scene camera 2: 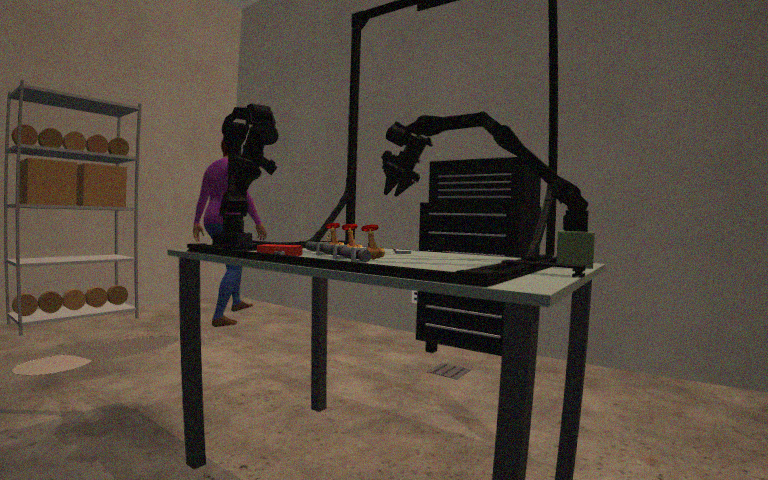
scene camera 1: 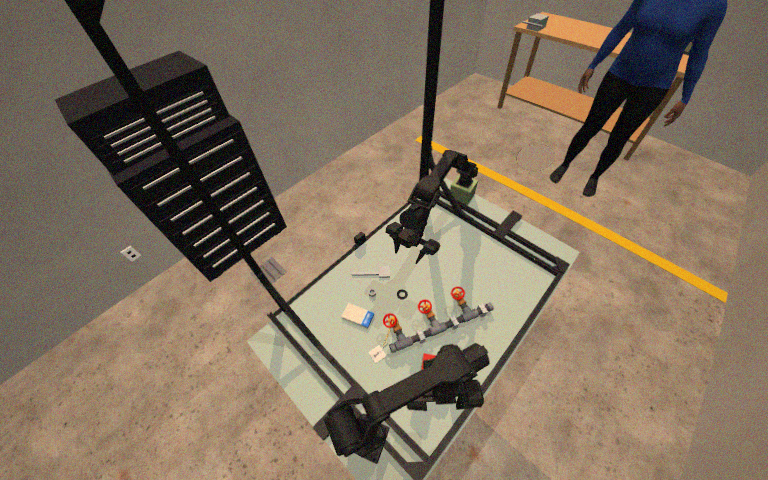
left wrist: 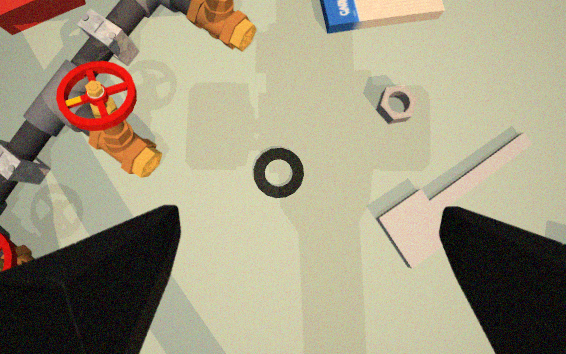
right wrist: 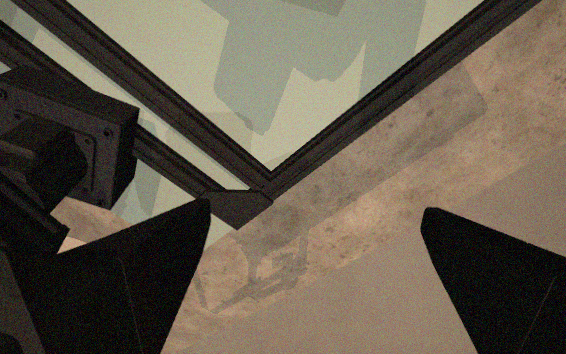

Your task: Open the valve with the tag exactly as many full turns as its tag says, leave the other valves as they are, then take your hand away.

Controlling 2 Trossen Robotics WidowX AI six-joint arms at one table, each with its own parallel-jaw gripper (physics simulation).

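Seen in the pictures: left gripper, between the fingertips: [scene camera 2: 390, 195] [scene camera 1: 406, 258] [left wrist: 312, 220]; right gripper, between the fingertips: [scene camera 2: 239, 194] [scene camera 1: 441, 408] [right wrist: 316, 214]; left arm's base, origin of its link: [scene camera 2: 576, 231] [scene camera 1: 464, 182]; right arm's base, origin of its link: [scene camera 2: 232, 233] [right wrist: 56, 153].
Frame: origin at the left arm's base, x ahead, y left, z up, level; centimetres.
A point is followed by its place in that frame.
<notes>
Three red-wheeled valves stand on a grey pipe [scene camera 1: 438, 326] @(x 68.0, y 21.8, z -6.2 cm) [scene camera 2: 339, 250] @(x 61.8, y 27.8, z -7.4 cm) [left wrist: 46, 111] @(x 66.9, y 22.1, z -6.4 cm). In scene camera 1, the left valve [scene camera 1: 390, 320] @(x 77.3, y 7.5, z -0.1 cm) has a string to a white tag [scene camera 1: 377, 354] @(x 87.4, y 8.2, z -9.6 cm) lying on the table; its mark is too small to read. The middle valve [scene camera 1: 424, 306] @(x 66.6, y 14.8, z 0.0 cm) [left wrist: 131, 95] @(x 66.1, y 12.5, z -0.8 cm) and right valve [scene camera 1: 458, 293] @(x 55.5, y 22.7, z -0.1 cm) carry no tag that I see. In the left wrist view the tagged valve's wheel is cut off. My left gripper [scene camera 1: 407, 255] @(x 58.3, y 2.0, z 9.9 cm) [scene camera 2: 393, 193] @(x 58.3, y 2.0, z 9.9 cm) [left wrist: 312, 220] @(x 58.3, y 2.0, z 9.9 cm) is open and empty, high above the table, apart from the valves. My right gripper [right wrist: 316, 214] @(x 93.7, y 34.6, z 8.3 cm) is open and empty near the table's corner.
A black ring [scene camera 1: 398, 294] @(x 63.3, y 1.9, z -9.8 cm) [left wrist: 259, 173] @(x 62.3, y 4.7, z -9.8 cm), a nut [scene camera 1: 372, 293] @(x 69.3, y -6.4, z -8.5 cm) [left wrist: 386, 111] @(x 67.5, y -6.1, z -8.5 cm), a flat pale tool [scene camera 1: 384, 274] @(x 59.0, y -7.6, z -8.9 cm) [left wrist: 410, 227] @(x 57.7, y -8.0, z -8.9 cm) and a beige-and-blue block [scene camera 1: 353, 314] @(x 80.2, y -7.7, z -8.5 cm) [left wrist: 395, 12] @(x 76.9, y -7.5, z -8.5 cm) lie beside the valves. A red box [scene camera 1: 428, 360] [scene camera 2: 279, 249] @(x 80.5, y 31.3, z -7.9 cm) [left wrist: 35, 10] @(x 77.4, y 25.9, z -8.2 cm) lies beyond the pipe. Black rails edge the table.
</notes>
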